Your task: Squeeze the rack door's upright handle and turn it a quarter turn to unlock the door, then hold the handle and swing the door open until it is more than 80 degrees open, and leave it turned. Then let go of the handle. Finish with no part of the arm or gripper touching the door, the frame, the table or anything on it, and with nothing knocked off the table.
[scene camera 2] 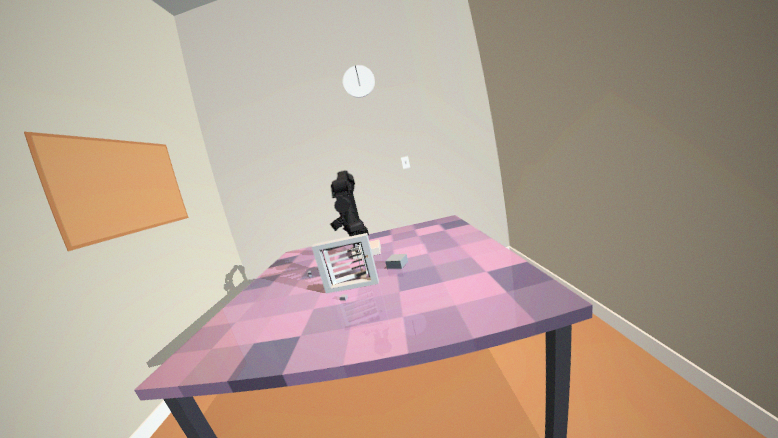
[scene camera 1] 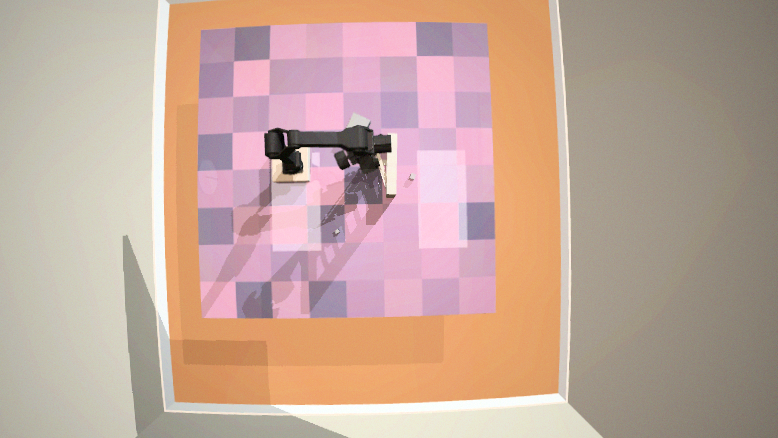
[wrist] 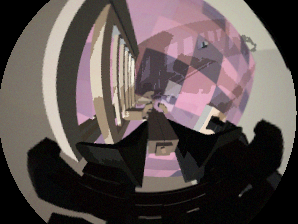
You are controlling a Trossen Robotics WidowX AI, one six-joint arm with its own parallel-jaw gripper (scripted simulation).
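Note:
Visible here are my gripper (wrist: 156,122) and a rack (wrist: 63,54).

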